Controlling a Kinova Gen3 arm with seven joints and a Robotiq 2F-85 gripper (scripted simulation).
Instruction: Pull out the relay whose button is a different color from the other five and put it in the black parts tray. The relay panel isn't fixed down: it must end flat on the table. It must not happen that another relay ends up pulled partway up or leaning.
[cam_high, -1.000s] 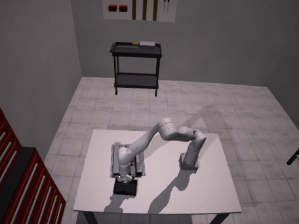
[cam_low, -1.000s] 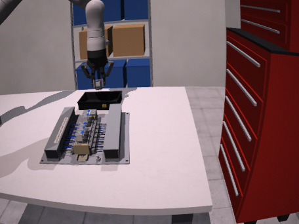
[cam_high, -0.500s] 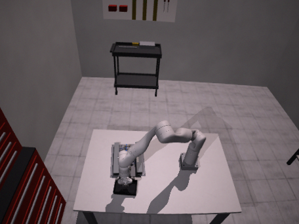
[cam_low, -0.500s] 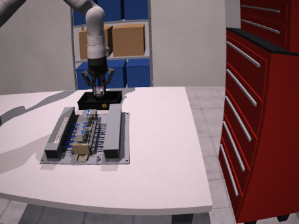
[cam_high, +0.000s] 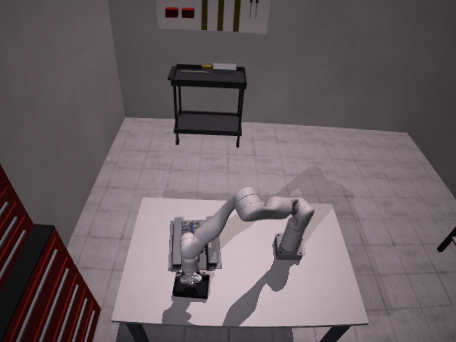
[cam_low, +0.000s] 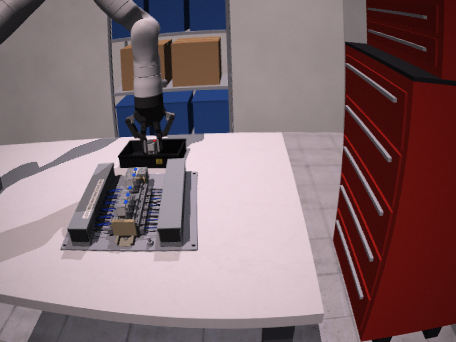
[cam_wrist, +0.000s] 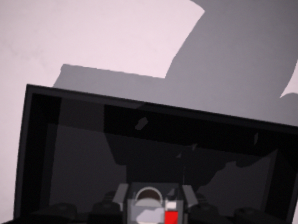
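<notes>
Now: the red-button relay 1 cm below my hand. Also, from my hand: black parts tray 2 cm below.
</notes>
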